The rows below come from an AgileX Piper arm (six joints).
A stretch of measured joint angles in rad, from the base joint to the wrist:
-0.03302 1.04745 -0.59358 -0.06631 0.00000 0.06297
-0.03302 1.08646 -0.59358 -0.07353 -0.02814 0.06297
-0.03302 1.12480 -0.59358 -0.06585 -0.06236 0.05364
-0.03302 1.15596 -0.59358 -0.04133 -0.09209 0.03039
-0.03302 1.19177 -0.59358 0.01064 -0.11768 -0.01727
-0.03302 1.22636 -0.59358 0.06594 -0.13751 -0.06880
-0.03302 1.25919 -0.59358 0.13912 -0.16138 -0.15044
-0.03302 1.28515 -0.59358 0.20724 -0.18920 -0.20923
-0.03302 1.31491 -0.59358 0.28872 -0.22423 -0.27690
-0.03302 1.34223 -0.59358 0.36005 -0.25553 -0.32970
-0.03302 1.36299 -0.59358 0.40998 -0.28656 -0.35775
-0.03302 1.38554 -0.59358 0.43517 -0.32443 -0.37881
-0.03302 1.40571 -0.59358 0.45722 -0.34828 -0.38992
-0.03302 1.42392 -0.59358 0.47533 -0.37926 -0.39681
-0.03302 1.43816 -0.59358 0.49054 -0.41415 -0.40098
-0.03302 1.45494 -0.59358 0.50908 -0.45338 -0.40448
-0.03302 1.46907 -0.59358 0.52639 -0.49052 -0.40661
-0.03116 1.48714 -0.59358 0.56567 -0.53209 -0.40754
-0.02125 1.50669 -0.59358 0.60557 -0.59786 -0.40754
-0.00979 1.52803 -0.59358 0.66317 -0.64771 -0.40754
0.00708 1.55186 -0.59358 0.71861 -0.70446 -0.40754
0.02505 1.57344 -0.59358 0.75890 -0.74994 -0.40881
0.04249 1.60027 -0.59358 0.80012 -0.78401 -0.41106
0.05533 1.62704 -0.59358 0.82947 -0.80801 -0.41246
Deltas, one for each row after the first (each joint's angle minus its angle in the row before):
0.00000 0.03901 0.00000 -0.00722 -0.02814 0.00000
0.00000 0.03834 0.00000 0.00768 -0.03422 -0.00933
0.00000 0.03116 0.00000 0.02452 -0.02973 -0.02325
0.00000 0.03581 0.00000 0.05197 -0.02559 -0.04766
0.00000 0.03459 0.00000 0.05530 -0.01983 -0.05153
0.00000 0.03283 0.00000 0.07318 -0.02387 -0.08164
0.00000 0.02596 0.00000 0.06812 -0.02782 -0.05879
0.00000 0.02976 0.00000 0.08148 -0.03503 -0.06767
0.00000 0.02732 0.00000 0.07133 -0.03130 -0.05280
0.00000 0.02076 0.00000 0.04993 -0.03103 -0.02805
0.00000 0.02255 0.00000 0.02519 -0.03787 -0.02106
0.00000 0.02017 0.00000 0.02205 -0.02385 -0.01111
0.00000 0.01821 0.00000 0.01811 -0.03098 -0.00689
0.00000 0.01424 0.00000 0.01521 -0.03489 -0.00417
0.00000 0.01678 0.00000 0.01854 -0.03923 -0.00350
0.00000 0.01413 0.00000 0.01731 -0.03714 -0.00213
0.00186 0.01807 0.00000 0.03928 -0.04157 -0.00093
0.00991 0.01955 0.00000 0.03990 -0.06577 0.00000
0.01146 0.02134 0.00000 0.05760 -0.04985 0.00000
0.01687 0.02383 0.00000 0.05544 -0.05675 0.00000
0.01797 0.02158 0.00000 0.04029 -0.04548 -0.00127
0.01744 0.02683 0.00000 0.04122 -0.03407 -0.00225
0.01284 0.02677 0.00000 0.02935 -0.02400 -0.00140

